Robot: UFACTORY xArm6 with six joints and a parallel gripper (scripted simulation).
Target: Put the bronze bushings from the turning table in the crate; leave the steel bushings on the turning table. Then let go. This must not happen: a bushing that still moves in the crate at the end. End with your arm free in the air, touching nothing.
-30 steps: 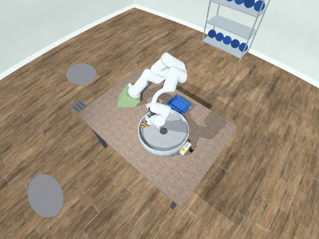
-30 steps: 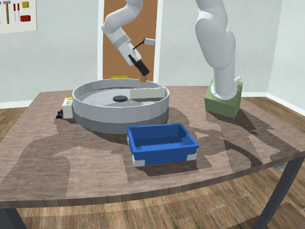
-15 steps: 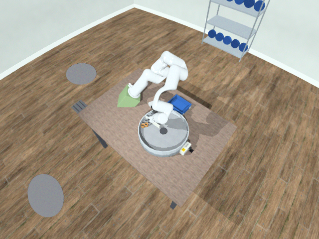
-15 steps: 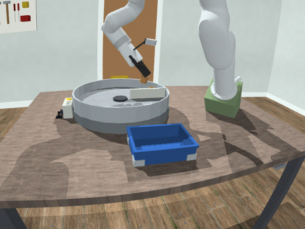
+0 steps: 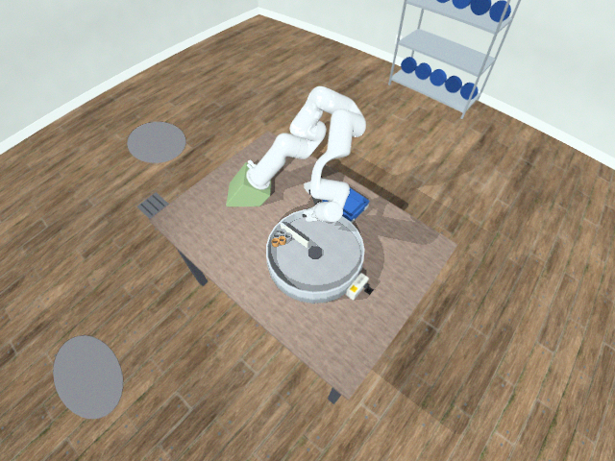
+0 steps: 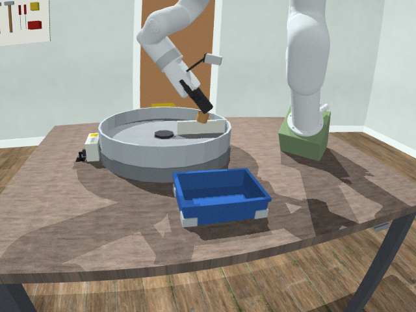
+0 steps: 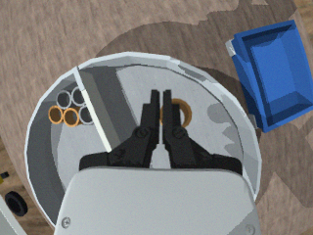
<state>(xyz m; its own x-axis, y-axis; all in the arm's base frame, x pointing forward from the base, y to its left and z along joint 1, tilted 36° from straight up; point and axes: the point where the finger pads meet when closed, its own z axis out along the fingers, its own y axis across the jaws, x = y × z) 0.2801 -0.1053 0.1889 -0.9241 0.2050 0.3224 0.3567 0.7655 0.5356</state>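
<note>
Now: the blue crate 3 cm ahead of my hand, 24 cm to the left of it and 15 cm below it. Also, from my hand: turning table: 10 cm ahead, 10 cm to the right, 12 cm below.
</note>
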